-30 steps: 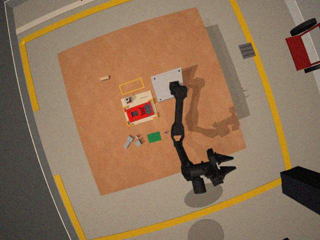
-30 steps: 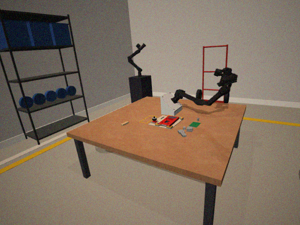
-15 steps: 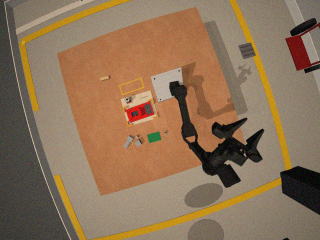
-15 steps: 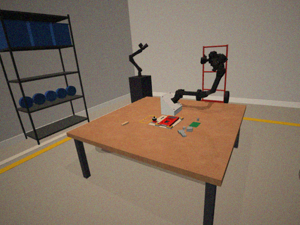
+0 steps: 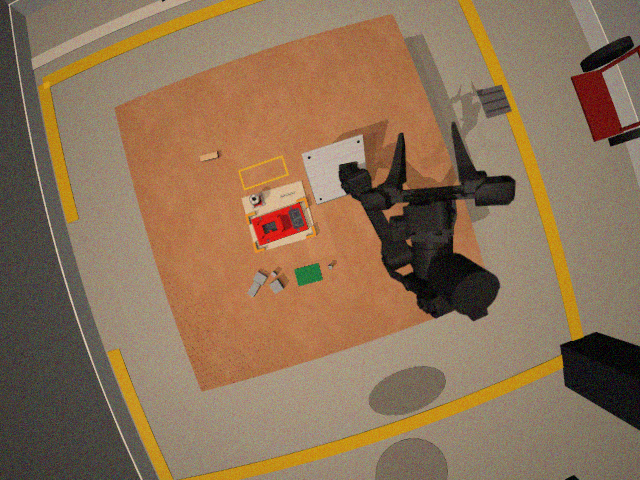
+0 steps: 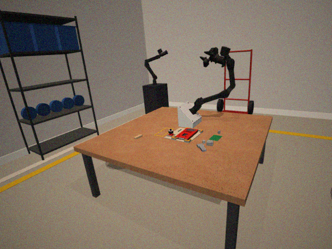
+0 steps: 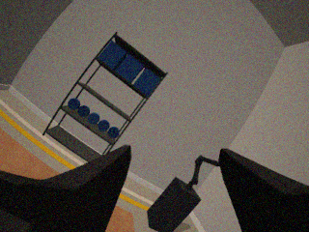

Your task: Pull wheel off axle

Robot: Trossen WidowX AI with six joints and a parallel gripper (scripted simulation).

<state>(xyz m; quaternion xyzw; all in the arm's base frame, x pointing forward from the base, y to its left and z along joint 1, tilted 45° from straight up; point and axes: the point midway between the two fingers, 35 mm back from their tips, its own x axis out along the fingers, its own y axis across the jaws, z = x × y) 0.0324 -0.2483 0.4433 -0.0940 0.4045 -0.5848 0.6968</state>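
My gripper tip is 580 mm above the wheel, 370 mm short of it and 100 mm to the left of it. The rest, counted from my gripper tip: dark upright axle (580 mm below, 370 mm ahead, 100 mm to the right); wooden block (610 mm below, 530 mm ahead, 320 mm to the right); green tile (610 mm below, 240 mm ahead, 230 mm to the left).
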